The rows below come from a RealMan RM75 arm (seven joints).
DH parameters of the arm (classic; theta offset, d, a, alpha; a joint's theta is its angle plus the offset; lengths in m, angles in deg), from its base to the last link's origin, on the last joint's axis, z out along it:
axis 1: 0 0.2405 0 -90
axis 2: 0 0 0 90
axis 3: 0 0.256 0 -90
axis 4: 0 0 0 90
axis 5: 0 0.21 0 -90
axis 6: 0 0 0 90
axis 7: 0 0.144 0 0
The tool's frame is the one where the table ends.
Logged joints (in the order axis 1, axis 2, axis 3, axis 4, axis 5, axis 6, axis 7), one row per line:
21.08, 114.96, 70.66, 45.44, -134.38, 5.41, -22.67
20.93, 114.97, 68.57, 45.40, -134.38, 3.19, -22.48
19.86, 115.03, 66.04, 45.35, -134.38, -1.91, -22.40
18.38, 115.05, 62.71, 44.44, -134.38, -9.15, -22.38
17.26, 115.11, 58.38, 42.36, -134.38, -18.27, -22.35
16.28, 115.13, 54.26, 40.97, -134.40, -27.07, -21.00
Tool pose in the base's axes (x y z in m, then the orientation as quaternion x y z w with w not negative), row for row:
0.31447, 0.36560, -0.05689, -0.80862, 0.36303, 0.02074, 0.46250
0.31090, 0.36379, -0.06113, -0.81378, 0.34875, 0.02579, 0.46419
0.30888, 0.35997, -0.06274, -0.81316, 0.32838, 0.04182, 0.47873
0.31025, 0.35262, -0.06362, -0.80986, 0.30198, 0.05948, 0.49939
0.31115, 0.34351, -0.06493, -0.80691, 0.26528, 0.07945, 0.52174
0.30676, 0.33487, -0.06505, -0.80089, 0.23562, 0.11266, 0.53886
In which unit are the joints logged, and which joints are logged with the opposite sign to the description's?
The joints are logged in degrees. Opposite sign: none.
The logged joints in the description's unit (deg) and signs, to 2 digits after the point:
21.08, 114.96, 70.66, 45.44, -134.38, 5.41, -22.67
20.93, 114.97, 68.57, 45.40, -134.38, 3.19, -22.48
19.86, 115.03, 66.04, 45.35, -134.38, -1.91, -22.40
18.38, 115.05, 62.71, 44.44, -134.38, -9.15, -22.38
17.26, 115.11, 58.38, 42.36, -134.38, -18.27, -22.35
16.28, 115.13, 54.26, 40.97, -134.40, -27.07, -21.00

